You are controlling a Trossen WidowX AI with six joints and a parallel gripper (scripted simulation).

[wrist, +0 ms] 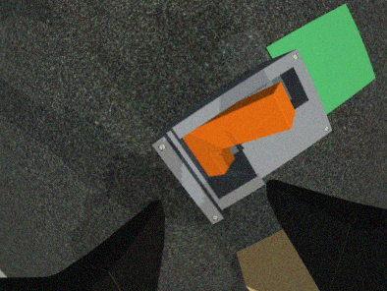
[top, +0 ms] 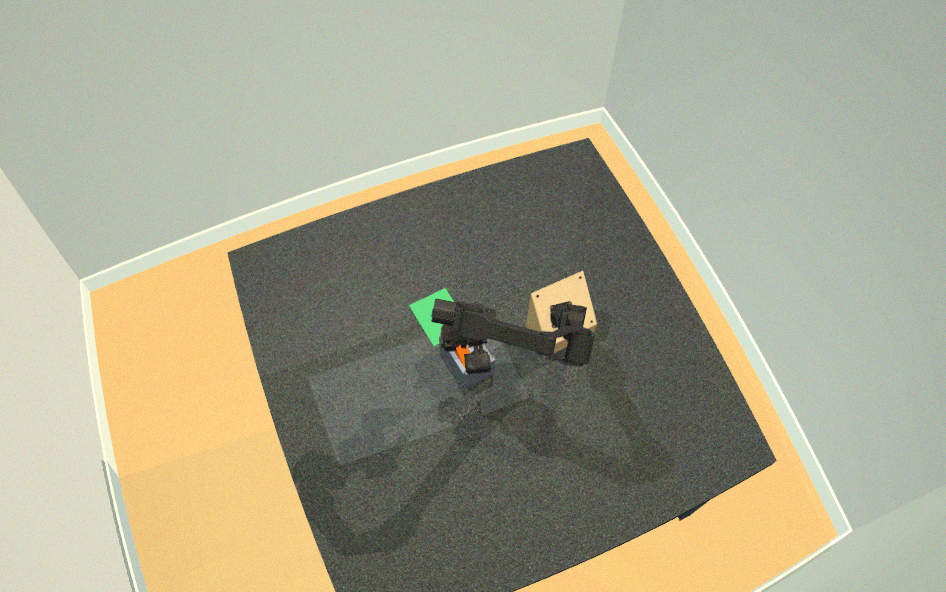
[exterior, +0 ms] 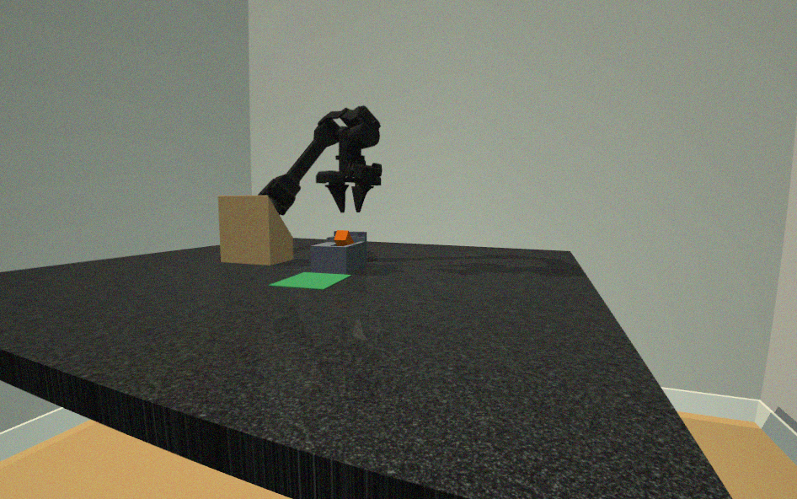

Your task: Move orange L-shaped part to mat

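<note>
Now: gripper tip 1 cm past the orange L-shaped part, 3 cm to the left of it and 10 cm above it. Also, from my gripper tip: green mat (3 cm ahead, 20 cm to the right, 16 cm below).
</note>
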